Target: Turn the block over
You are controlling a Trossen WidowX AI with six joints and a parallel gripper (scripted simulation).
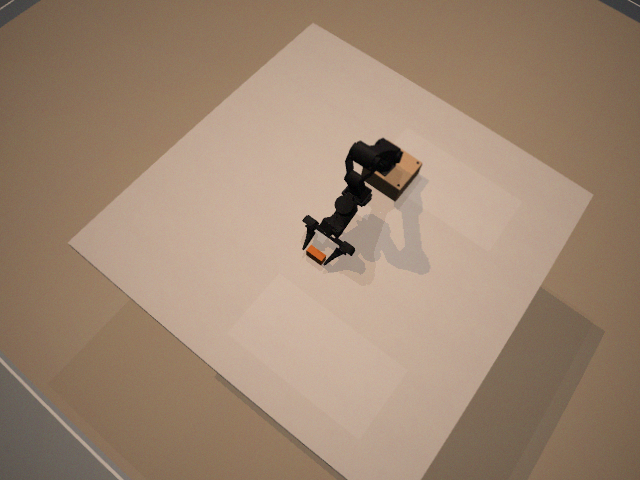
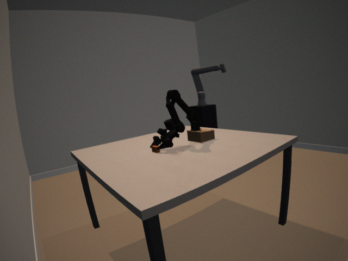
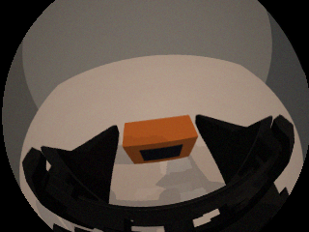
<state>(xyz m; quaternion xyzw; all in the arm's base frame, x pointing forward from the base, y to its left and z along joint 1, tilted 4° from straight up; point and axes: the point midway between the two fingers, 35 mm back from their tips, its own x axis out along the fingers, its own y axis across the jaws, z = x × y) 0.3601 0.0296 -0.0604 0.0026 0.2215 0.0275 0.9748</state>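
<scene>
Right now the block is 2 cm behind my gripper tip and 1 cm below it.
</scene>
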